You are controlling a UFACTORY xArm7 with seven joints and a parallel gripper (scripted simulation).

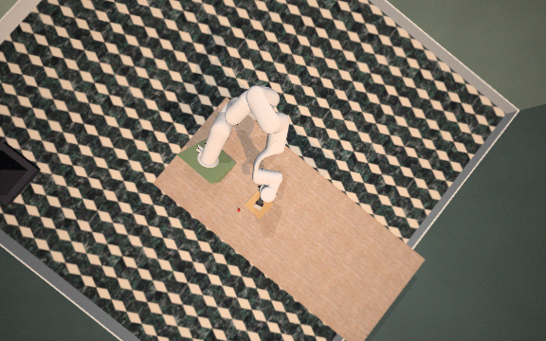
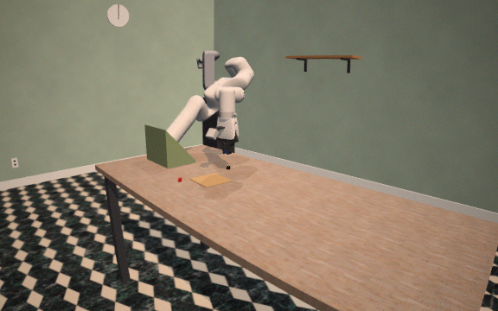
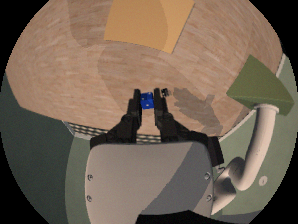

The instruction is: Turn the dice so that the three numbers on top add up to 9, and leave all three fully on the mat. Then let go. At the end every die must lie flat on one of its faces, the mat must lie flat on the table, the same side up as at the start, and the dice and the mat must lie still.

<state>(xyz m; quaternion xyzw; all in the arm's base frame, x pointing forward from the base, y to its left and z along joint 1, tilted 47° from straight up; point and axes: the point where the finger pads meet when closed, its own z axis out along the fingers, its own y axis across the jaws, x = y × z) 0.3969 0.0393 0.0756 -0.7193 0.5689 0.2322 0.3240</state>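
My hand is 20 mm short of the tan mat, 120 mm to the left of it and 120 mm above it. The rest, counted from my hand: black die 60 mm behind, 60 mm to the left, 110 mm below; then blue die 10 mm below; then red die 60 mm behind, 230 mm to the right, 110 mm below.
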